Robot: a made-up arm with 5 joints. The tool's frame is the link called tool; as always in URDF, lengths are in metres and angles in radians.
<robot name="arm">
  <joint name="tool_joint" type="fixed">
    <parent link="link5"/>
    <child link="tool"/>
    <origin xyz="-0.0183 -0.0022 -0.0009" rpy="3.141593 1.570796 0"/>
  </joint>
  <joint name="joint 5" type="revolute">
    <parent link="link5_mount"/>
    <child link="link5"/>
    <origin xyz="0.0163 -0.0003 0.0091" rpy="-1.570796 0 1.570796"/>
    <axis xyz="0 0 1"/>
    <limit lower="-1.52" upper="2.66"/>
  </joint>
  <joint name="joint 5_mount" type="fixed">
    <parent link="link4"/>
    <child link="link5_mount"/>
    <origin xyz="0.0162 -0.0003 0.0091"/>
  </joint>
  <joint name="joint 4" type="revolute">
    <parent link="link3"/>
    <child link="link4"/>
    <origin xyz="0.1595 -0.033 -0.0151"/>
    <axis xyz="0 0 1"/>
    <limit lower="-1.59" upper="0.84"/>
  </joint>
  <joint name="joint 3" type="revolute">
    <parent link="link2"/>
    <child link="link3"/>
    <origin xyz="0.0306 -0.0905 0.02"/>
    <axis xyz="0 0 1"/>
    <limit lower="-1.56" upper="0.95"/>
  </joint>
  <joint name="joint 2" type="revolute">
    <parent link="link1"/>
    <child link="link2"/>
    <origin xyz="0.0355 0.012 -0.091" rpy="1.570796 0 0"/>
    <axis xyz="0 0 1"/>
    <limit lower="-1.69" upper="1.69"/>
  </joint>
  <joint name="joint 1" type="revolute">
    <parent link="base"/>
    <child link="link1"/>
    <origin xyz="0.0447 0.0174 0.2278" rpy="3.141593 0 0"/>
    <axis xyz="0 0 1"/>
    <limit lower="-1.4" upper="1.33"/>
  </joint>
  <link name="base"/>
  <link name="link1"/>
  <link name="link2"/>
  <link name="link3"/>
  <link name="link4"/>
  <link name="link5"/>
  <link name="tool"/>
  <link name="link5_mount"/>
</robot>
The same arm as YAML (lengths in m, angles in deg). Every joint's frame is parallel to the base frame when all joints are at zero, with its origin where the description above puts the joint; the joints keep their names.
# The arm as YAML. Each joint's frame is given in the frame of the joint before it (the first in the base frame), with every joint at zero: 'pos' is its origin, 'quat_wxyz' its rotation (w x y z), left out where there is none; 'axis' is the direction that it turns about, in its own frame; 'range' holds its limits. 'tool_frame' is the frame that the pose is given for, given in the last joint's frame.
length_unit: m
angle_unit: deg
joints:
  - joint: joint 1
    pos: [0.0447, 0.0174, 0.2278]
    axis: "-z"
    range: [-80.21, 76.2]
  - joint: joint 2
    pos: [0.0355, -0.012, 0.091]
    axis: "+y"
    range: [-96.83, 96.83]
  - joint: joint 3
    pos: [0.0306, 0.02, 0.0905]
    axis: "+y"
    range: [-89.38, 54.43]
  - joint: joint 4
    pos: [0.1595, -0.0151, 0.033]
    axis: "+y"
    range: [-91.1, 48.13]
  - joint: joint 5
    pos: [0.0325, 0.0182, 0.0006]
    axis: "-x"
    range: [-87.09, 152.41]
tool_frame:
  pos: [0.0009, 0.0022, 0.0183]
  quat_wxyz: [1.0, 0.0, 0.0, 0.0]

